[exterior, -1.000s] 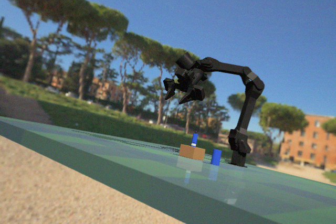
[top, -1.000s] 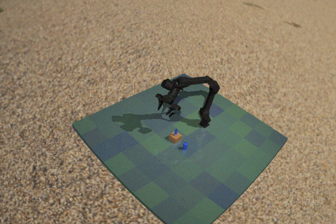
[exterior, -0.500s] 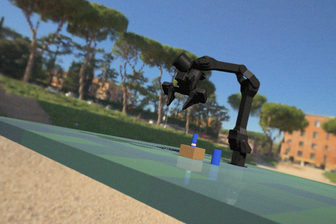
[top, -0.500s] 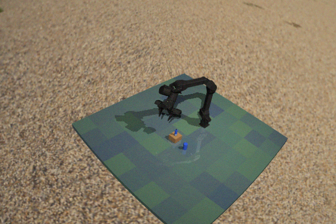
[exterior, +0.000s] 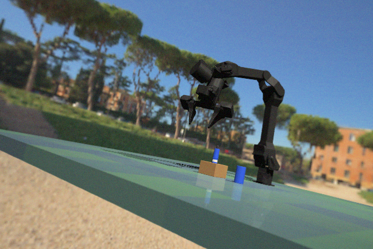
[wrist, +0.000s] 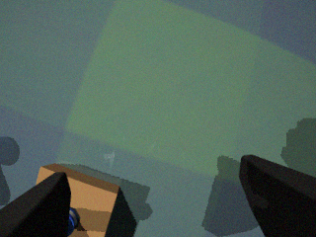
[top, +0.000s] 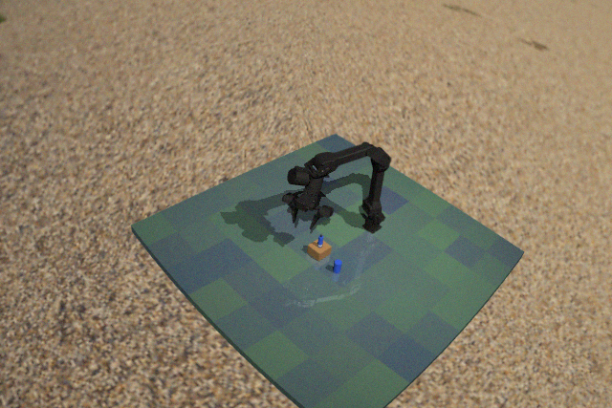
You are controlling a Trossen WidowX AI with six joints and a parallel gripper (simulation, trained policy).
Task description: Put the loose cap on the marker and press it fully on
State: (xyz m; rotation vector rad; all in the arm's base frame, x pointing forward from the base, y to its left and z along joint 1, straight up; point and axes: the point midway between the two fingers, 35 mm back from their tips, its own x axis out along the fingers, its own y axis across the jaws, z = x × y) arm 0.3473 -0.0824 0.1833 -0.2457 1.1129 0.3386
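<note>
The blue cap is 5 cm behind my gripper tip, 16 cm to the left of it and 13 cm below it. Round my gripper tip: blue marker (7 cm behind, 4 cm to the left, 8 cm below); then tan holder block (7 cm behind, 4 cm to the left, 13 cm below).
</note>
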